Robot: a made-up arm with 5 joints.
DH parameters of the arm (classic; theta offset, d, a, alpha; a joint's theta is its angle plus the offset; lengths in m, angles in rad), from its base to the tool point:
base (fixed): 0 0.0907 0 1.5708
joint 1: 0 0.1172 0.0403 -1.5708
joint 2: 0 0.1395 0.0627 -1.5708
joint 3: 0 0.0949 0.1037 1.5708
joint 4: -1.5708 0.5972 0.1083 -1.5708
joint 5: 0 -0.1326 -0.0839 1.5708
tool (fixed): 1.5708 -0.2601 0 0
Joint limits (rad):
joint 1: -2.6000..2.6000
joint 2: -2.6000..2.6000
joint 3: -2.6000..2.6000
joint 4: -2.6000..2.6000
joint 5: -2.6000..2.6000
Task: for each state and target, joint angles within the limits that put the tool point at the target. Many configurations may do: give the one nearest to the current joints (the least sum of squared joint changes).
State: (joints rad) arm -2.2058 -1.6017 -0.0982 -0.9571 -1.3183
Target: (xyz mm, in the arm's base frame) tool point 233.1 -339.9 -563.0
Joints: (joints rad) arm -2.6000 -1.6225 0.7972 -1.2521 -1.4739
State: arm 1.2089 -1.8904 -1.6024 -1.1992 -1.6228
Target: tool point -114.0 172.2 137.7
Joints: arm 1.2760 -1.4796 -1.3073 -0.5369 -0.6219
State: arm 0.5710 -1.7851 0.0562 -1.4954 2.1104
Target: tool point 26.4 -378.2 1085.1
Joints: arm 0.2229 -1.6644 0.0643 -1.5191 2.3083
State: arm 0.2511 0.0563 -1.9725 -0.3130 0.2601
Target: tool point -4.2 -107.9 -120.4
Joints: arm 0.8222 0.5750 -2.3862 0.0152 0.1871
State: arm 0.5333 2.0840 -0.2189 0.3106 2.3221
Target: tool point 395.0 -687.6 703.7
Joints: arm -0.2123 1.9966 -0.8623 0.0806 2.6000
